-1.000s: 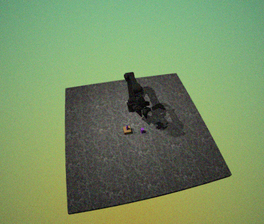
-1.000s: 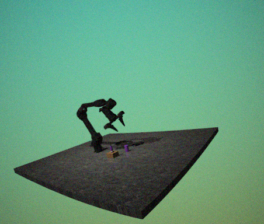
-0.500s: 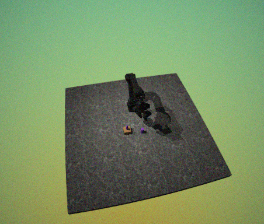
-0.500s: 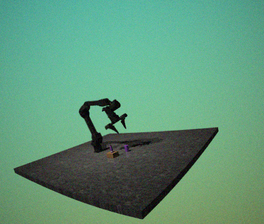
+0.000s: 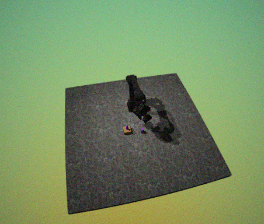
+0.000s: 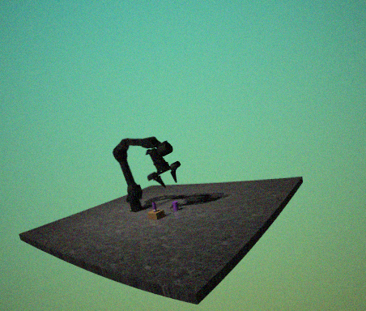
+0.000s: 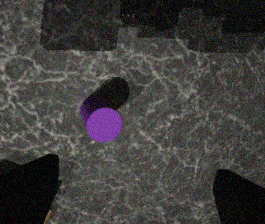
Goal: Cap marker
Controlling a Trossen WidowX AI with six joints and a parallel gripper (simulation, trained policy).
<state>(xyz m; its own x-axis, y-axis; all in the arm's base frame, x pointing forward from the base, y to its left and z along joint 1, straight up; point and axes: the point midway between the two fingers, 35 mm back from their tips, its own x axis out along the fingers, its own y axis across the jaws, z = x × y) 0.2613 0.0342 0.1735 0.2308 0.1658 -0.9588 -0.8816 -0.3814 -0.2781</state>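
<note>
The purple cap is 10 mm ahead of my gripper tip, 10 mm to the right of it and 120 mm below it. From my gripper tip the other things lie so: holder block 20 mm behind, 130 mm to the right, 120 mm below.
</note>
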